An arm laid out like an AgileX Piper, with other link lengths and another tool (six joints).
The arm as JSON. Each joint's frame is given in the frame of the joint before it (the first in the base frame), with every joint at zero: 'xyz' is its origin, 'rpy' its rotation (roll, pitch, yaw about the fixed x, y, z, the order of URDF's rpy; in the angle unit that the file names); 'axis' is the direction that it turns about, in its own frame. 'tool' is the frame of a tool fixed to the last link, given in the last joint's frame.
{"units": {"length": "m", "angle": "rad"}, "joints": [
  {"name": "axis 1", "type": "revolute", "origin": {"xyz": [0.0, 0.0, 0.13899], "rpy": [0.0, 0.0, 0.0]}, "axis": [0.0, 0.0, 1.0]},
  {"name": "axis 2", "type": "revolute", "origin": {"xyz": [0.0, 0.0, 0.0], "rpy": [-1.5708, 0.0, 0.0]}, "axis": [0.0, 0.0, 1.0]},
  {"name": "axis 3", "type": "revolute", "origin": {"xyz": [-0.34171, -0.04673, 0.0], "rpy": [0.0, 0.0, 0.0]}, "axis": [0.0, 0.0, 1.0]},
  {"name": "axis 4", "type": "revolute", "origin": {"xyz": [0.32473, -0.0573, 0.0], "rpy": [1.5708, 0.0, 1.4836]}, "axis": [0.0, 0.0, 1.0]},
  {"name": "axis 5", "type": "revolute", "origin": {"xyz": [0.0, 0.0, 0.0], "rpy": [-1.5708, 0.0, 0.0]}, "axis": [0.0, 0.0, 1.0]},
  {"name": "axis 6", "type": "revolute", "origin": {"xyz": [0.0, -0.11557, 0.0], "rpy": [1.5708, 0.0, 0.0]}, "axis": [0.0, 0.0, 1.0]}
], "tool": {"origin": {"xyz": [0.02, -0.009, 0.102], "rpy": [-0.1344, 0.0, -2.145]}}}
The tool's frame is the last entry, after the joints.
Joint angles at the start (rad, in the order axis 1, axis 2, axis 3, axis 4, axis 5, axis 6): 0.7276 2.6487 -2.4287 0.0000 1.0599 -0.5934
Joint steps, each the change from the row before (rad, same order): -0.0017 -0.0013 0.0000 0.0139 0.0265 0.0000; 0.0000 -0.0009 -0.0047 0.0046 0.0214 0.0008; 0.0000 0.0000 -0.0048 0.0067 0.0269 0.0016; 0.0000 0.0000 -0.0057 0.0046 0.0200 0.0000; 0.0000 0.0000 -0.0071 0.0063 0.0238 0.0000; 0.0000 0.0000 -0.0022 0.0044 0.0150 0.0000; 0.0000 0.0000 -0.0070 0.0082 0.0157 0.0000; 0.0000 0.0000 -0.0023 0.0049 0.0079 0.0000; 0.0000 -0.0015 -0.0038 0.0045 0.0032 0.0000
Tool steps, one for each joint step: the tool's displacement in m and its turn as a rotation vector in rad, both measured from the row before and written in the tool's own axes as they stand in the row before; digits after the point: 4 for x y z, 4 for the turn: -0.0056 0.0008 -0.0009 0.0008 -0.0286 0.0044; -0.0029 0.0005 -0.0021 -0.0024 -0.0164 0.0006; -0.0045 0.0006 -0.0016 -0.0031 -0.0231 0.0013; -0.0027 0.0003 -0.0019 -0.0017 -0.0149 -0.0002; -0.0032 0.0002 -0.0023 -0.0012 -0.0178 -0.0001; -0.0028 0.0003 -0.0008 -0.0013 -0.0135 -0.0002; -0.0019 -0.0009 -0.0023 0.0037 -0.0113 0.0012; -0.0014 -0.0005 -0.0008 0.0020 -0.0071 0.0007; 0.0003 -0.0010 -0.0023 0.0048 0.0000 0.0013
